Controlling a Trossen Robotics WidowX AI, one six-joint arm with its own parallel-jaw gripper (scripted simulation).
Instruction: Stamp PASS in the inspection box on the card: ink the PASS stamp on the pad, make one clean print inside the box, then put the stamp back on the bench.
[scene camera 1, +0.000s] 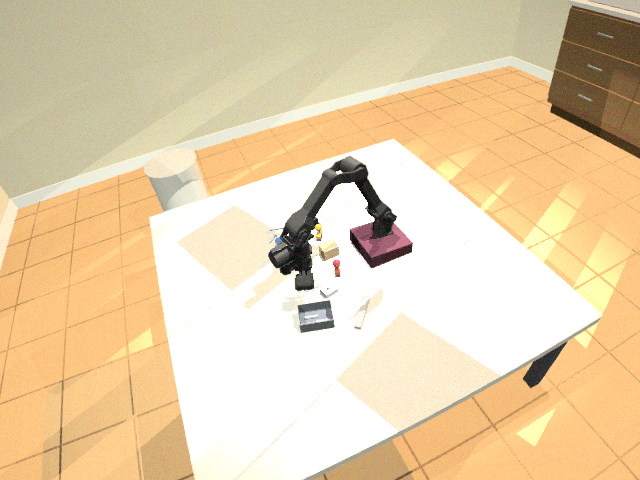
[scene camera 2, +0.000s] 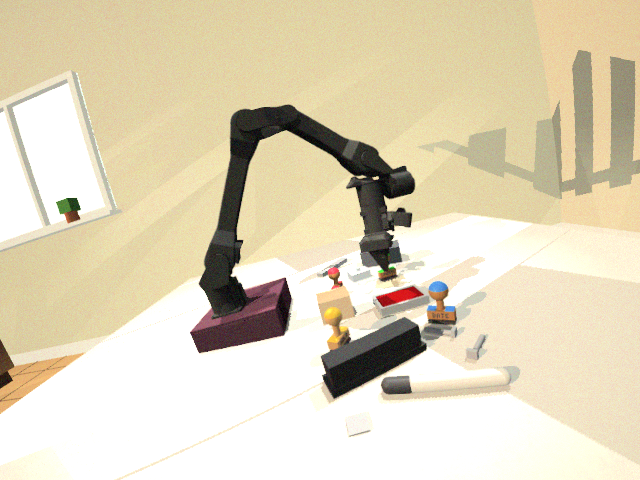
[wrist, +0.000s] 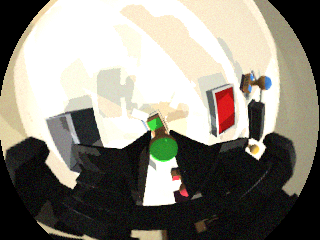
Observation:
The pictures show: the gripper, a green-knobbed stamp, a tan box, a blue-knobbed date stamp and a black block.
The gripper also shows in scene camera 1 and in the wrist view.

